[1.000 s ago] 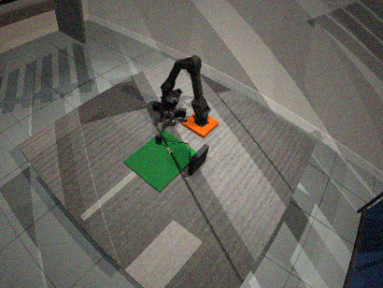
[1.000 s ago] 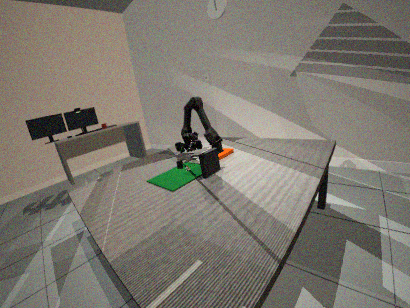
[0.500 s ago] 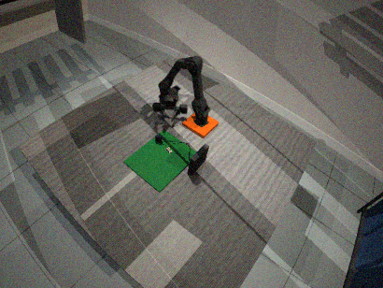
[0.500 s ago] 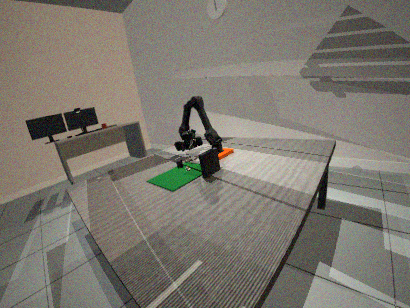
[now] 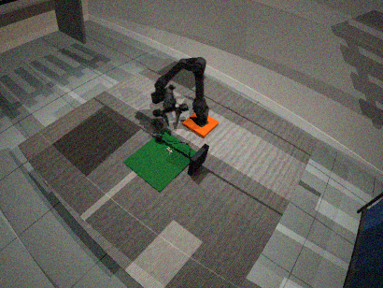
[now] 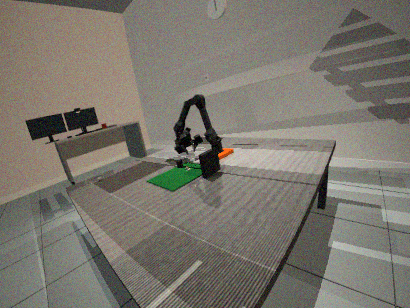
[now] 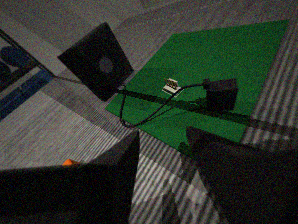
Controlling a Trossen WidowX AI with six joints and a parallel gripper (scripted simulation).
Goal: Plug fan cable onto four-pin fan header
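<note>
Now: gripper tip 9 cm short of the dark plug and 4 cm above it. The rest, counted from my gripper tip: pale four-pin header: 9 cm ahead, 8 cm to the left, 7 cm below; green board: 15 cm ahead, 9 cm to the left, 8 cm below; dark fan: 5 cm ahead, 23 cm to the left, 1 cm below.
</note>
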